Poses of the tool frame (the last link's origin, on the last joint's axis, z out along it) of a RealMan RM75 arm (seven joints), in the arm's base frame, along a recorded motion.
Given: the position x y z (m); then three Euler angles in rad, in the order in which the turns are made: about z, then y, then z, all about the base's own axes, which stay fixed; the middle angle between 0 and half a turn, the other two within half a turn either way.
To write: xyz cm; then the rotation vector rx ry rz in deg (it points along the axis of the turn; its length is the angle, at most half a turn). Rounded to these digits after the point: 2 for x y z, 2 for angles.
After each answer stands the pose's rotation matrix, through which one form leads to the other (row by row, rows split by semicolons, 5 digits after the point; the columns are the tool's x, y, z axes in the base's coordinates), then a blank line. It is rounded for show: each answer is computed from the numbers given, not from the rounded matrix.
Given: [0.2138 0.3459 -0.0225 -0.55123 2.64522 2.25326]
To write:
[21.38 34.59 -2.25 -156.26 26.59 30.20]
0.87887 -0.37062 -0.30037; -0.25097 -0.89467 0.36957; -0.40570 -0.24942 -0.87932

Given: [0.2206 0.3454 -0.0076 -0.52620 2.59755 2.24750]
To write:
[22.06 34.54 -0.76 -153.73 28.60 33.07]
0.85491 -0.40506 -0.32413; -0.26231 -0.87655 0.40354; -0.44758 -0.25996 -0.85562

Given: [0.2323 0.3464 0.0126 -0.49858 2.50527 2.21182]
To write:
[23.23 34.64 1.26 -148.21 32.46 37.76]
0.80568 -0.47392 -0.35537; -0.28019 -0.83346 0.47628; -0.52190 -0.28415 -0.80429

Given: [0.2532 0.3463 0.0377 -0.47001 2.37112 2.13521]
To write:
[25.32 34.63 3.77 -139.19 38.25 43.30]
0.72488 -0.57944 -0.37256; -0.29828 -0.75150 0.58845; -0.62095 -0.31543 -0.71758

